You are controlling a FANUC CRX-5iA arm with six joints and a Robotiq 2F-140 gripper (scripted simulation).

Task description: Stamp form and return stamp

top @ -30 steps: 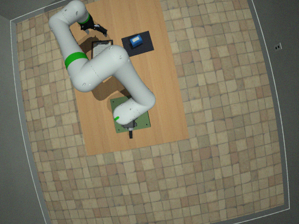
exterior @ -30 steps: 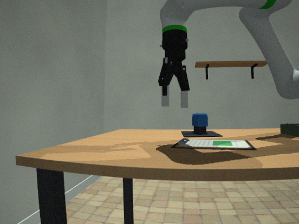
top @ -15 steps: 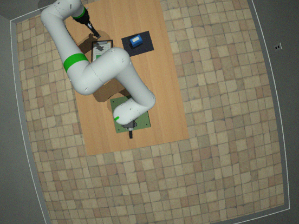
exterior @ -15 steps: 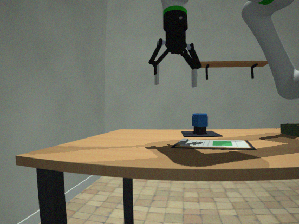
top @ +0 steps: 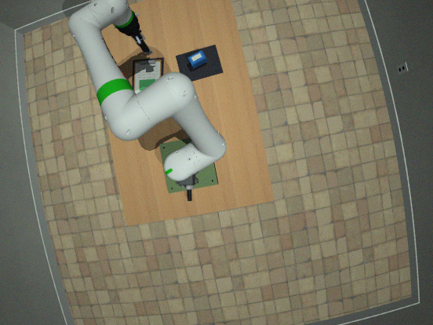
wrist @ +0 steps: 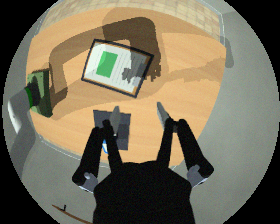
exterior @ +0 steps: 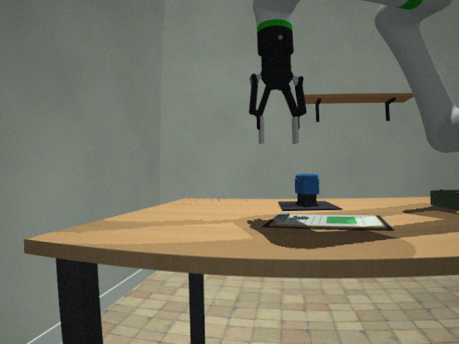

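The blue stamp lies 240 mm to the right of my hand, 160 mm below it and 50 mm behind it. The rest, counted from my hand: form (200 mm below, 100 mm behind, 60 mm to the left); dark mat (240 mm to the right, 200 mm below, 50 mm behind).
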